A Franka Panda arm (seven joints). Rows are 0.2 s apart.
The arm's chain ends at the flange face. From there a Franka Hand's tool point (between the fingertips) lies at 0.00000 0.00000 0.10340 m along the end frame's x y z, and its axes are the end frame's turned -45 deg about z.
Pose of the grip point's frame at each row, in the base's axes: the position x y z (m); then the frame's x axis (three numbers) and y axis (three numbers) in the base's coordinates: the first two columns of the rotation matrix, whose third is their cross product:
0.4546, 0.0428, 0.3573, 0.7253, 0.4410, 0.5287, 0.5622, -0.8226, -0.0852
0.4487, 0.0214, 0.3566, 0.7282, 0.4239, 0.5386, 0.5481, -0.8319, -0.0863
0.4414, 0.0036, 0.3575, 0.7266, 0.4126, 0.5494, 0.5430, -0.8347, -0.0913
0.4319, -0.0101, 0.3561, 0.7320, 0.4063, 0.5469, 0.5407, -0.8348, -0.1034
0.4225, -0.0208, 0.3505, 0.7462, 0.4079, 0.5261, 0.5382, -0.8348, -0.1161
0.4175, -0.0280, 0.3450, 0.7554, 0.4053, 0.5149, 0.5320, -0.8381, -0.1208
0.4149, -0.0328, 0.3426, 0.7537, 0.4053, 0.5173, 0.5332, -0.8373, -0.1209
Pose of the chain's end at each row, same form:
0.4135, 0.0057, 0.4446, 0.9104, -0.2698, 0.3136, -0.1153, -0.8935, -0.4341
0.4062, -0.0156, 0.4433, 0.9025, -0.2885, 0.3198, -0.1273, -0.8880, -0.4419
0.3979, -0.0341, 0.4434, 0.8977, -0.2985, 0.3239, -0.1298, -0.8820, -0.4530
0.3890, -0.0485, 0.4420, 0.8999, -0.3030, 0.3136, -0.1353, -0.8776, -0.4598
0.3820, -0.0590, 0.4376, 0.9082, -0.3019, 0.2899, -0.1471, -0.8787, -0.4541
0.3779, -0.0658, 0.4328, 0.9103, -0.3060, 0.2787, -0.1580, -0.8792, -0.4495
0.3752, -0.0707, 0.4302, 0.9100, -0.3055, 0.2803, -0.1559, -0.8787, -0.4513

